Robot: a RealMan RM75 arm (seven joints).
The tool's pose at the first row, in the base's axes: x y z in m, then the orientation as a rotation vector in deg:
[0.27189, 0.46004, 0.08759, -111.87, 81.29, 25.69]
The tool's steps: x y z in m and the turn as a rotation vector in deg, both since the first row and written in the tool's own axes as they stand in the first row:
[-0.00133, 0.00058, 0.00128, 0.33, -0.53, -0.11]
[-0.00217, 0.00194, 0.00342, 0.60, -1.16, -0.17]
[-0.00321, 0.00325, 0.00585, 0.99, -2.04, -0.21]
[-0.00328, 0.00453, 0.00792, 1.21, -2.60, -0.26]
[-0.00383, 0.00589, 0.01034, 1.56, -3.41, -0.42]
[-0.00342, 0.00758, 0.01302, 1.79, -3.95, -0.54]
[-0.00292, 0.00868, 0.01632, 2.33, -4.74, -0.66]
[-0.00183, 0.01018, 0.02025, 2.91, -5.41, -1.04]
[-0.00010, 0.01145, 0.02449, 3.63, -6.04, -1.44]
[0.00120, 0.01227, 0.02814, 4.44, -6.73, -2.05]
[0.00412, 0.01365, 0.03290, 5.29, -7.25, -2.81]
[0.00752, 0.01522, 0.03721, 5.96, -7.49, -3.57]
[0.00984, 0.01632, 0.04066, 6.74, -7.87, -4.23]
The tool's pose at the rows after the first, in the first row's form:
[0.27103, 0.46175, 0.08732, -111.42, 80.83, 25.86]
[0.26970, 0.46357, 0.08589, -110.94, 80.37, 26.20]
[0.26838, 0.46574, 0.08438, -110.23, 79.76, 26.67]
[0.26739, 0.46699, 0.08254, -109.81, 79.35, 26.98]
[0.26620, 0.46880, 0.08073, -109.24, 78.67, 27.36]
[0.26506, 0.47006, 0.07802, -108.87, 78.20, 27.61]
[0.26457, 0.47180, 0.07500, -108.13, 77.56, 27.83]
[0.26398, 0.47348, 0.07104, -107.58, 76.74, 27.80]
[0.26386, 0.47497, 0.06653, -106.94, 75.91, 27.61]
[0.26395, 0.47644, 0.06285, -106.34, 74.84, 27.31]
[0.26420, 0.47744, 0.05720, -105.87, 73.72, 26.76]
[0.26439, 0.47776, 0.05150, -105.67, 72.79, 26.12]
[0.26455, 0.47832, 0.04724, -105.26, 71.86, 25.55]

